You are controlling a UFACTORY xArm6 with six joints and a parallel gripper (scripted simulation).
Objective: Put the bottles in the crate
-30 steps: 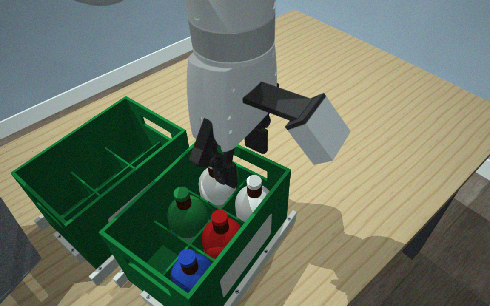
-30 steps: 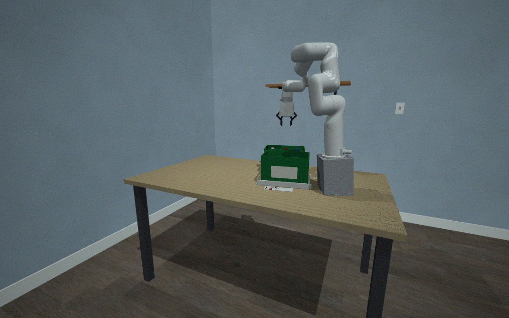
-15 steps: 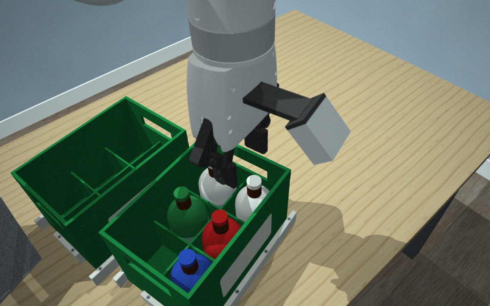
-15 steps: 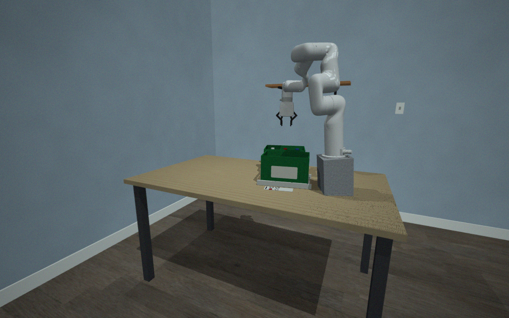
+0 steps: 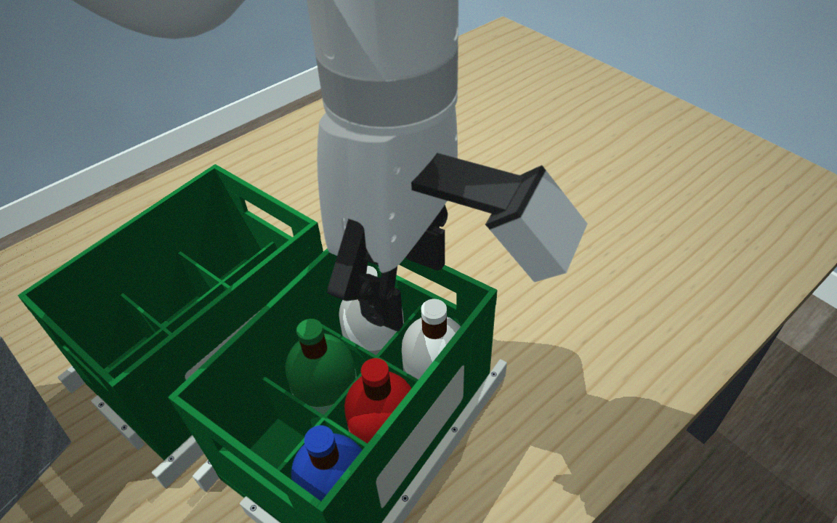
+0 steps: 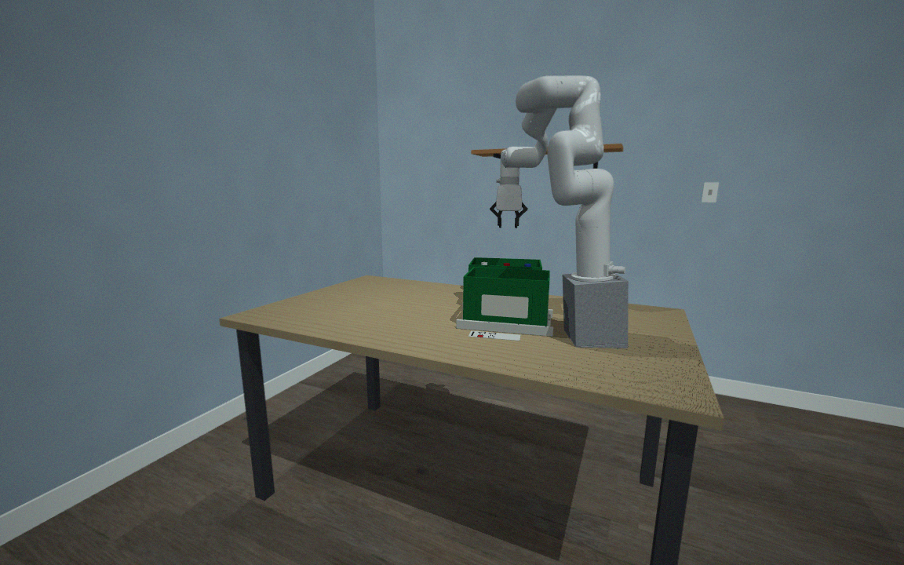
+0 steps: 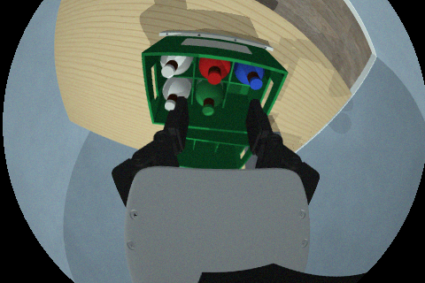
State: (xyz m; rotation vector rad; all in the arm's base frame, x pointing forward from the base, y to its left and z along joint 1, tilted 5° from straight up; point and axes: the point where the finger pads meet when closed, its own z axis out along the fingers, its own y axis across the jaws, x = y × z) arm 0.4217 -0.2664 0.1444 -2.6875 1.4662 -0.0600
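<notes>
Now: hand 230 mm above the red-label bottle, 40 mm to the right of it and 20 mm past it. Also, from my hand: blue bottle: 230 mm below, 90 mm behind; then pick list: 410 mm to the left, 320 mm below, 190 mm behind; then green bottle: 230 mm below, 110 mm to the left, 60 mm behind.
</notes>
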